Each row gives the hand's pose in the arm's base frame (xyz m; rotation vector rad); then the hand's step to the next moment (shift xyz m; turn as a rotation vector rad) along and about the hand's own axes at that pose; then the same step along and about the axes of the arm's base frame.
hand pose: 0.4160 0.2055 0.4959 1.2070 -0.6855 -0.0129
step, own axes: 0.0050 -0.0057 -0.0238 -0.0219 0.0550 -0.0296
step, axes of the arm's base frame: 0.0177 0.0163 -0.0068 -0.0218 0.0541 0.0314
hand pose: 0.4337 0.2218 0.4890 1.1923 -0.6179 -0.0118
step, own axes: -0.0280 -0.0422 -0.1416 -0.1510 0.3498 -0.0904
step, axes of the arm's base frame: 0.0539 0.1147 -0.0810 -0.1928 0.2633 0.2164
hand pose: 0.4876 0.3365 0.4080 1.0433 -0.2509 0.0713
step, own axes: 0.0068 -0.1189 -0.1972 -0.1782 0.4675 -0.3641
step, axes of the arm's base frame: 0.0615 0.1096 -0.1931 -0.1930 0.5601 0.1787
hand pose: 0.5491 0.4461 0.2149 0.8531 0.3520 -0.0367
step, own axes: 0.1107 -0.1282 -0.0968 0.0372 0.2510 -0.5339
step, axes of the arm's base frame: 0.0542 -0.0008 -0.1874 -0.0765 0.5665 -0.1507
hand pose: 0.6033 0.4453 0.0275 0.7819 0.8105 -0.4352
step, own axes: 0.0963 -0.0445 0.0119 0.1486 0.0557 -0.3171
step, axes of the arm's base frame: 0.0385 -0.0433 -0.0897 -0.0239 0.2689 -0.2299
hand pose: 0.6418 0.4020 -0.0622 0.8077 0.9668 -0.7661
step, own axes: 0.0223 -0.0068 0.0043 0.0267 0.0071 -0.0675
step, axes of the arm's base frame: 0.0042 -0.0113 -0.0204 -0.0109 0.0559 -0.0456
